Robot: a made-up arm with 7 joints.
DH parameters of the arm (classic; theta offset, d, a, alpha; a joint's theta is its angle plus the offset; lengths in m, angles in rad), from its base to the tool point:
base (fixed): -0.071 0 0 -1.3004
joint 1: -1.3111 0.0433 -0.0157 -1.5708
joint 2: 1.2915 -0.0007 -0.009 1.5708
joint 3: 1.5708 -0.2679 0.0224 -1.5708
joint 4: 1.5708 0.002 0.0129 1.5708
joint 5: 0 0.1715 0 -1.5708
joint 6: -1.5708 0 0.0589 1.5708
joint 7: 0 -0.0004 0 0
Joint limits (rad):
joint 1: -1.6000..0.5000
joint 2: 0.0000..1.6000
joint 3: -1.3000..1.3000
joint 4: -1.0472..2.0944
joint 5: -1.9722..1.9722
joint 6: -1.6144..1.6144
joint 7: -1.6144..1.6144
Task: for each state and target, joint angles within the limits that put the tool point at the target. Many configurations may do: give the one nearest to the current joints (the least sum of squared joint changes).
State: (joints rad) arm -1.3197 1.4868 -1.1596 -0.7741 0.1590 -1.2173 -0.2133
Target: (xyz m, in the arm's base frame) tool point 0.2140 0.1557 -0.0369
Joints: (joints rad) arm -1.2014 1.6000 -1.2121 -0.3965 0.2005 -1.2964 -0.2133
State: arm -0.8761 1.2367 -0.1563 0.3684 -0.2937 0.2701 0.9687
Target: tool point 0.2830 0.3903 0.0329
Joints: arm -0.5730 1.5078 -0.0612 0.3988 -0.2873 0.3254 0.9687
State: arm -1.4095 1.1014 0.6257 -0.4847 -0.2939 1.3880 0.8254
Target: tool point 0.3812 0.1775 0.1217
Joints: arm -1.4508 0.6371 0.3685 0.0723 -0.3050 1.3079 0.8254
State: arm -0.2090 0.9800 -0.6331 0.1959 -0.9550 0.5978 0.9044
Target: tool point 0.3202 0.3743 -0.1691
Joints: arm -0.7888 1.1034 -0.4681 0.9035 -0.8578 0.3992 0.9044
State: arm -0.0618 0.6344 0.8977 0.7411 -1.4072 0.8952 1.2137
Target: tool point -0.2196 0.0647 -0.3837
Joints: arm 0.5000 0.0000 0.6802 1.0491 -1.3833 1.5938 1.2137
